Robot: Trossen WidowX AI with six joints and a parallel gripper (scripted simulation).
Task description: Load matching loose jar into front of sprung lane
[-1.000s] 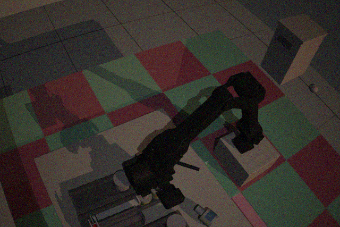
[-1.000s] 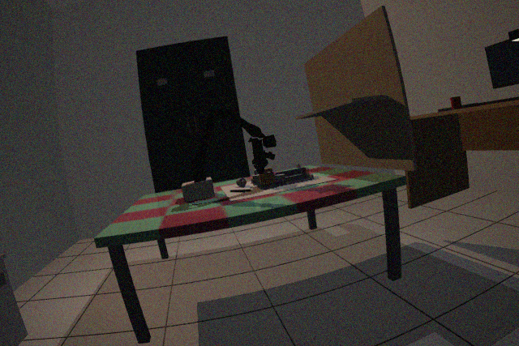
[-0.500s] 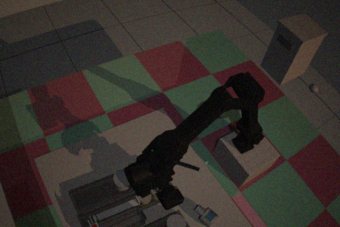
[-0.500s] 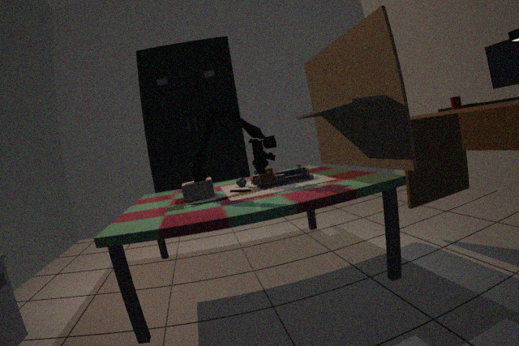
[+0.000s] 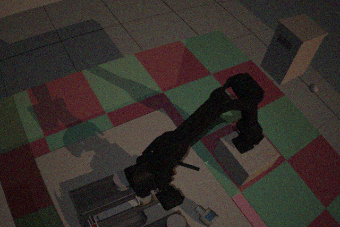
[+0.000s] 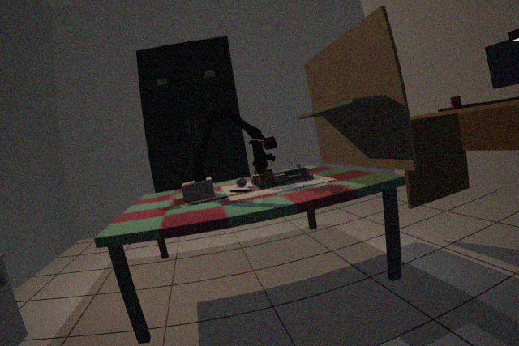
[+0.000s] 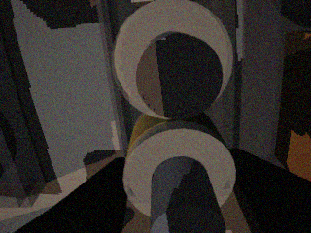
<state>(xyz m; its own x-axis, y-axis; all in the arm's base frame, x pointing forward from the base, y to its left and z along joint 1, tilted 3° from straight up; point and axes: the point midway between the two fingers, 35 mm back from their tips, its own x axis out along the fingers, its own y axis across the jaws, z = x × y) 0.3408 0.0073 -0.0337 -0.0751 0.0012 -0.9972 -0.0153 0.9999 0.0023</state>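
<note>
Now: gripper tip 50 mm short of the pale mat, 10 mm to the right of it and 40 mm above it. Round my gripper tip: grey lane fixture: 140 mm ahead, 30 mm to the left, 20 mm below; then black rod: 140 mm behind, 70 mm to the right, 30 mm below; then red-marked part: 230 mm ahead, 40 mm to the left, 30 mm above.
</note>
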